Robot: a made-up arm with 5 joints.
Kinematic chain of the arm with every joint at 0, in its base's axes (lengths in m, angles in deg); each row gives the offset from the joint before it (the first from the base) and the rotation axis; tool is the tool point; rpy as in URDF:
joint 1: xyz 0 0 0.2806 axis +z
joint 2: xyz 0 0 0 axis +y
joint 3: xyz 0.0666 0 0.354 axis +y
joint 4: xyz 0.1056 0 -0.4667 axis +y
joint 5: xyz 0.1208 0 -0.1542 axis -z
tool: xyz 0 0 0 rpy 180 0 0
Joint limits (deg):
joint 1: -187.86..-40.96
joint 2: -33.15..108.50
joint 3: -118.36..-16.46
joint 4: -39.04..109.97
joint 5: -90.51..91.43
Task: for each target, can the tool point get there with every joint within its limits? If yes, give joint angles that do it. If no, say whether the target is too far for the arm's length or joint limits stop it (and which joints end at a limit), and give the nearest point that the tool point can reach.
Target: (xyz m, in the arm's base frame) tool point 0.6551 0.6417 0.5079
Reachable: no: joint limits stop it (at a limit: joint 2, joint 3) | nearest point 0.2287 0.2240 0.1225 | short by 0.711 m
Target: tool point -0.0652 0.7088 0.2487
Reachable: no: joint limits stop it (at a limit: joint 2, joint 3) | nearest point -0.0308 0.3349 0.0917 | short by 0.407 m
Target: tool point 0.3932 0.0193 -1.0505
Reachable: no: too far | nearest point 0.2242 -0.1946 -0.5690 | short by 0.553 m
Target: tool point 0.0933 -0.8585 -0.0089
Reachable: yes | joints -83.80 62.00 -92.94 -5.92 26.35
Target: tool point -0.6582 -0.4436 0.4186
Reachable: yes | joints -146.02 20.36 -69.17 -20.08 -36.74
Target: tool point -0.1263 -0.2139 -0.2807
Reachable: yes | joints -120.56 66.83 -55.08 61.07 -9.43
